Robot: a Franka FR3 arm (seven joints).
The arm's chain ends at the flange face. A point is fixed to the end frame.
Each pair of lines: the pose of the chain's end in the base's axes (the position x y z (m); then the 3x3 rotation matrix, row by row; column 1 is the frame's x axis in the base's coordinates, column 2 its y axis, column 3 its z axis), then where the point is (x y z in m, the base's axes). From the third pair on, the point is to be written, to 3 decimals.
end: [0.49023 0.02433 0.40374], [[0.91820 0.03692 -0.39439], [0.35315 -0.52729 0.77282], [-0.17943 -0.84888 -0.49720]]
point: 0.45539 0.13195 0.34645
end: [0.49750 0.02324 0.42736], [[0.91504 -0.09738 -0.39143], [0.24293 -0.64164 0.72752], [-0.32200 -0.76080 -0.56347]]
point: 0.46425 0.12446 0.35860
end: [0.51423 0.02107 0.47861], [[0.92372 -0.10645 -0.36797], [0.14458 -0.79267 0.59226], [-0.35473 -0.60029 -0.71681]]
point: 0.484 0.105 0.389
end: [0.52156 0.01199 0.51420], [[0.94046 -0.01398 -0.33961], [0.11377 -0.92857 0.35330], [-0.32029 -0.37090 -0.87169]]
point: 0.494 0.067 0.403
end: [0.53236 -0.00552 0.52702], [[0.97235 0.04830 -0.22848], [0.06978 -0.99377 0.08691], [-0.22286 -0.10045 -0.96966]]
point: 0.519 0.016 0.403
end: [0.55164 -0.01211 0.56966], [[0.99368 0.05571 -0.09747], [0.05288 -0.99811 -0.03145], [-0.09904 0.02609 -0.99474]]
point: 0.555 -0.006 0.443
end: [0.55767 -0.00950 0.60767], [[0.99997 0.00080 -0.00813], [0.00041 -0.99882 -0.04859], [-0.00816 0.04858 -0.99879]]
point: 0.573 -0.006 0.482
